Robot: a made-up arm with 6 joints. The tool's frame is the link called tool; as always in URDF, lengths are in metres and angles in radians. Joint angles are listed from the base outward.
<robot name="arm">
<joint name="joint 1" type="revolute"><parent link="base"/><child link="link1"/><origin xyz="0 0 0.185"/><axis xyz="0 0 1"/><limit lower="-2.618" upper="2.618"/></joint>
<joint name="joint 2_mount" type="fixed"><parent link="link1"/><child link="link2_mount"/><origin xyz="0 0 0"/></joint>
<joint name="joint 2" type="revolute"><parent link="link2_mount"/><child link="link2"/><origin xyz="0 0 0" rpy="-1.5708 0 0"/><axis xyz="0 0 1"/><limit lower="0" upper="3.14"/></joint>
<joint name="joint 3" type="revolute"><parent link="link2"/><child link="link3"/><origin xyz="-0.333 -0.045 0"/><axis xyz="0 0 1"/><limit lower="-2.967" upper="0"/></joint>
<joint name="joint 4" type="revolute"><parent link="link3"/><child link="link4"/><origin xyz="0.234 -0.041 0" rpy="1.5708 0 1.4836"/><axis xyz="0 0 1"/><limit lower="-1.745" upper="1.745"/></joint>
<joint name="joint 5" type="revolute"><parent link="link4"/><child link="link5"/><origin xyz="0 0 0" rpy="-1.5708 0 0"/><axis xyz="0 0 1"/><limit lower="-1.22" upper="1.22"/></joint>
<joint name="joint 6" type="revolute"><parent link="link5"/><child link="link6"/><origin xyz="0.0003 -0.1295 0" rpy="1.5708 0 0"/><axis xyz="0 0 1"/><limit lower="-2.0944" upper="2.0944"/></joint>
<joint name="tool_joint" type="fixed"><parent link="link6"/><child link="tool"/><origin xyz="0 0 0"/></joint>
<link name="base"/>
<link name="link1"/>
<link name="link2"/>
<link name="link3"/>
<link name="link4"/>
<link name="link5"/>
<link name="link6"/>
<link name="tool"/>
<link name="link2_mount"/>
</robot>
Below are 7 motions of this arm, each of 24 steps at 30 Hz.
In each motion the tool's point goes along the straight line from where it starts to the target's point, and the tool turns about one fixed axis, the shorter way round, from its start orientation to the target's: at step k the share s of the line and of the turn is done. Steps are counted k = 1, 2, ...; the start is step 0. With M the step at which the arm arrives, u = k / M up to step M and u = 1 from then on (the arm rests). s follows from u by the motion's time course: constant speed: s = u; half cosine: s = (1 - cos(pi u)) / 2; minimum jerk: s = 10 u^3 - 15 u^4 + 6 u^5.
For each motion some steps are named. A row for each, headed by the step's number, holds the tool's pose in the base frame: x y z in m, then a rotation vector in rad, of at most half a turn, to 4 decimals.
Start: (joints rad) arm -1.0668 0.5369 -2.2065 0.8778 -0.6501 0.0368
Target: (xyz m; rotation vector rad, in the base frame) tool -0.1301 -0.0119 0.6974 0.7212 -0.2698 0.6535
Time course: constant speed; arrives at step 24
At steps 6, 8, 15, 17, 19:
6: -0.2151 0.2348 0.7106 0.0153 -0.6434 0.0951
8: -0.2057 0.2074 0.7092 0.0948 -0.6064 0.1587
15: -0.1726 0.1114 0.7040 0.3711 -0.4681 0.3782
17: -0.1632 0.0840 0.7026 0.4494 -0.4260 0.4401
19: -0.1537 0.0566 0.7011 0.5274 -0.3828 0.5015

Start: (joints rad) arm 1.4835 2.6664 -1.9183 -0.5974 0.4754 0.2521
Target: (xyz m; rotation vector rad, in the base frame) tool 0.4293 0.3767 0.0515 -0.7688 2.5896 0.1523
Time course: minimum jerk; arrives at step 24
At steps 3, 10, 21, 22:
3: 0.0892 0.5684 0.0586 -1.9291 1.7133 0.0969
10: 0.2035 0.5040 0.0562 -1.5881 2.0631 0.1187
21: 0.4238 0.3798 0.0516 -0.7909 2.5796 0.1516
22: 0.4275 0.3777 0.0515 -0.7758 2.5865 0.1521

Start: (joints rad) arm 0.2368 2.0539 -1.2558 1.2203 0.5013 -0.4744
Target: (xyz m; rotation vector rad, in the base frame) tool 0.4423 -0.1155 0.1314 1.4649 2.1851 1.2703
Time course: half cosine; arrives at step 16
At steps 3, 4, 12, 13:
3: 0.4334 0.1412 0.2215 0.4770 2.5477 0.9905
4: 0.4340 0.1237 0.2154 0.5452 2.5342 1.0134
12: 0.4409 -0.0745 0.1458 1.3112 2.2668 1.2347
13: 0.4415 -0.0919 0.1397 1.3768 2.2332 1.2503

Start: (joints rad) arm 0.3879 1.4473 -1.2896 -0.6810 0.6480 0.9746
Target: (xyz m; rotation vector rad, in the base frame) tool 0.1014 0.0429 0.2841 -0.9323 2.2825 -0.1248
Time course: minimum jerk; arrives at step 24
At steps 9, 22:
9: 0.2694 0.0718 0.4092 -0.0765 2.1967 -0.0021
22: 0.1026 0.0431 0.2850 -0.9261 2.2827 -0.1239

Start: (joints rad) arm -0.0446 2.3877 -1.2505 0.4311 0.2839 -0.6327
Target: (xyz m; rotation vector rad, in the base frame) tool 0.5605 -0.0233 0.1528 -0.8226 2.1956 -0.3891
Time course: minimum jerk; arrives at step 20
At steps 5, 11, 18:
5: 0.4546 -0.0064 0.0702 -0.3360 2.7936 0.0584
11: 0.5124 -0.0156 0.1153 -0.6227 2.4847 -0.2003
18: 0.5595 -0.0231 0.1520 -0.8187 2.2019 -0.3854

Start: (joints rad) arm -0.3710 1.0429 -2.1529 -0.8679 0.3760 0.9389
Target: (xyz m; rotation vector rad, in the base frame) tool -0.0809 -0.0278 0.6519 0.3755 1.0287 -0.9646
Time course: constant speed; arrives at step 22
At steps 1, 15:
1: -0.0064 -0.0376 0.8161 0.4146 0.5618 -0.3704
15: -0.0561 -0.0311 0.7066 0.3934 0.8750 -0.7652

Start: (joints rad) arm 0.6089 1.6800 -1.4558 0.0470 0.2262 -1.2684
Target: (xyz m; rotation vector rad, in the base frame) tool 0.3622 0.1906 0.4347 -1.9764 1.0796 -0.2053
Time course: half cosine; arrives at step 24
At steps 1, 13, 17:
1: 0.3595 0.2521 0.4527 -1.5560 1.1846 -0.3967
13: 0.3610 0.2174 0.4426 -1.7948 1.1314 -0.2925
17: 0.3617 0.2027 0.4382 -1.8951 1.1041 -0.2453

